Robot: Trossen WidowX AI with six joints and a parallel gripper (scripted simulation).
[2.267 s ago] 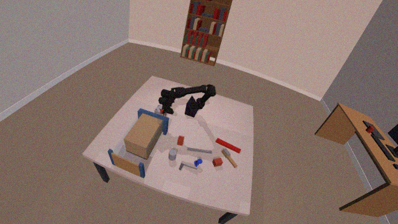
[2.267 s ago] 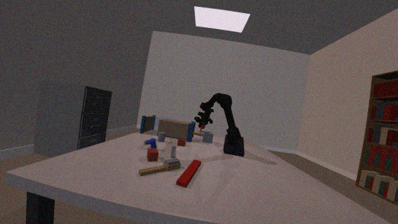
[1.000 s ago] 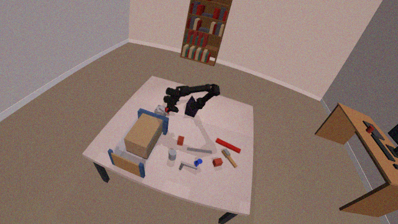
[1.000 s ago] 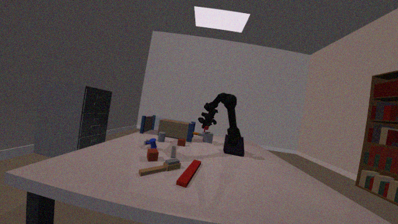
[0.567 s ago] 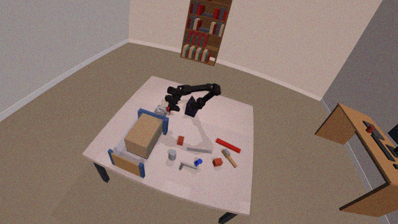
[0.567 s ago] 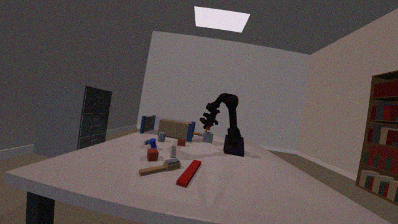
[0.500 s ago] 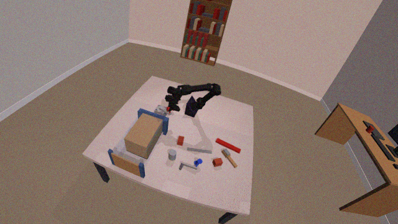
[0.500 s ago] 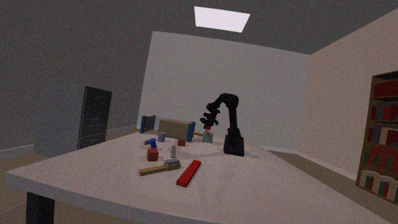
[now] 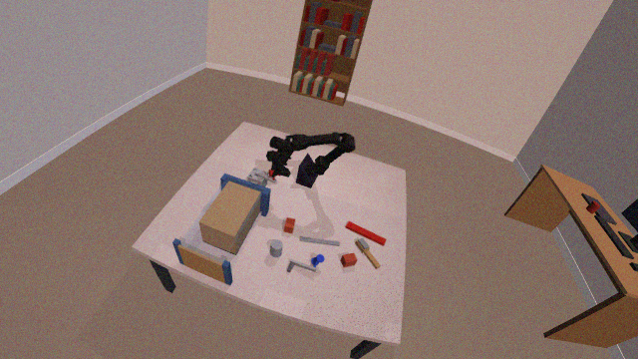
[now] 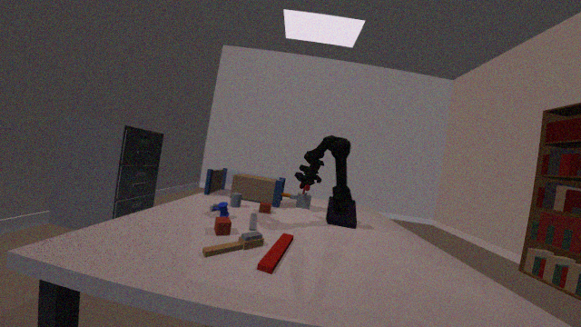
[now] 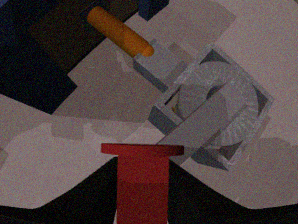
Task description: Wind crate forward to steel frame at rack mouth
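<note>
My gripper tip is 100 mm to the left of the grey winch, 100 mm above it and 30 mm past it. Also, from my gripper tip: blue frame: 150 mm ahead, 70 mm to the right, 30 mm below; then winch handle: 30 mm to the right, 30 mm below, 10 mm behind; then red knob: 10 mm to the left, 10 mm behind.
</note>
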